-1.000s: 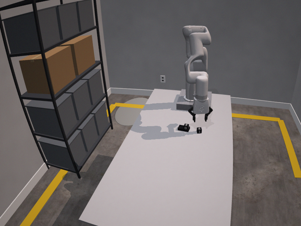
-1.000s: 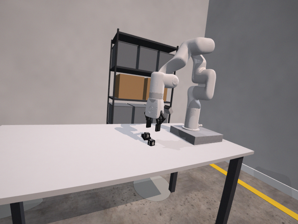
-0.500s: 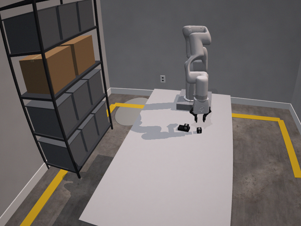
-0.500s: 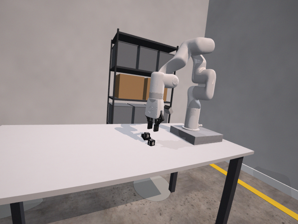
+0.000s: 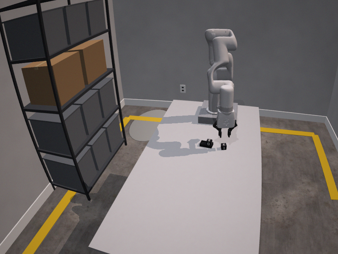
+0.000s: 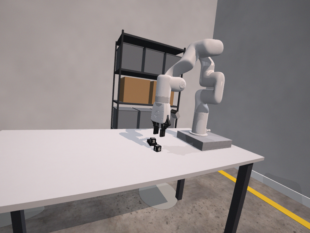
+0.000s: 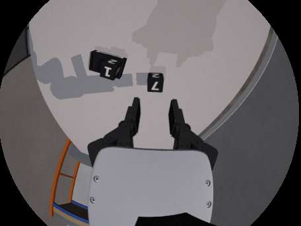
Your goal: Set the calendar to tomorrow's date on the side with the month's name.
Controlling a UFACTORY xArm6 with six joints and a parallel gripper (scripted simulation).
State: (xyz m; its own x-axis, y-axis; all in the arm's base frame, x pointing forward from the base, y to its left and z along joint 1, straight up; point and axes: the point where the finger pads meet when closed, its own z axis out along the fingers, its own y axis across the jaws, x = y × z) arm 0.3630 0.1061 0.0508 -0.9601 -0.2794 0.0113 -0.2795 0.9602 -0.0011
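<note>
My gripper is now 90 mm above the black cube.
</note>
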